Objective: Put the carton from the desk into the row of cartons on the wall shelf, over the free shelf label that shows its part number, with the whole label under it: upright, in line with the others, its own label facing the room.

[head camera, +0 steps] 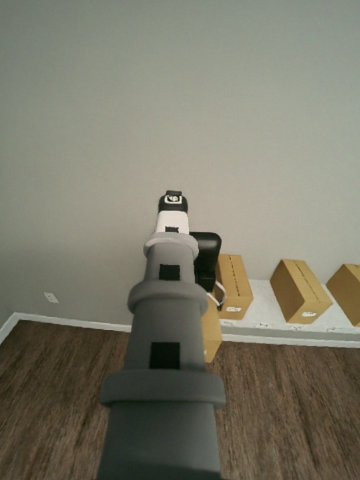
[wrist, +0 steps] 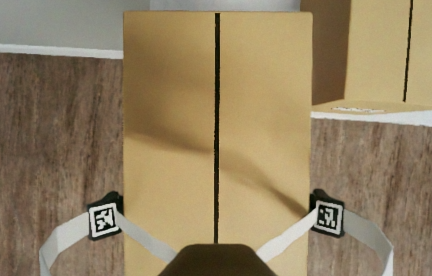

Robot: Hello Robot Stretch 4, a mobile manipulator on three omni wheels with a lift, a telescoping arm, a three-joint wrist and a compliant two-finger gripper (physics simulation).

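Places are measured from the robot's base along level axes (x back, y right, z up), in centimetres.
Pixels of known places: hand, tool point: (wrist: 216, 199).
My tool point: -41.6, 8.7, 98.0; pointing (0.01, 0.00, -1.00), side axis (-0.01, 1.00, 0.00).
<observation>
For each thing: its middle in the pictures, then the offset to it from my tool point, as dx, dy, dz. Level surfaces: height alone.
- wall shelf, surface height: dz -21.8
- nearest shelf carton, body centre: (wrist: 364, 13) (head camera: 229, 285) -20.7, +19.2, -12.8
- wall outlet, body centre: (head camera: 51, 297) -41.5, -97.0, -60.8
The carton (head camera: 212, 332) (wrist: 170, 100) is held upright at the left end of the row, its top seam running away from me in the wrist view. My gripper (wrist: 216, 216) is shut on its two sides; in the head camera view the arm and wrist hide most of both. The near part of the carton stands out in front of the wall shelf (head camera: 260, 300) (wrist: 420, 118). Its own label is mostly hidden. Whether its underside touches the shelf is hidden. Small labels (head camera: 262, 325) on the shelf's front edge are too small to read; the stretch under the carton is hidden.
The nearest shelf carton (head camera: 235, 285) (wrist: 380, 50) stands to the right of the held one, with a gap between. Another carton (head camera: 300, 290) and a partly visible one (head camera: 347, 292) stand farther right. The wall (head camera: 180, 100) rises behind the shelf. A wall outlet (head camera: 51, 297) is at left.
</observation>
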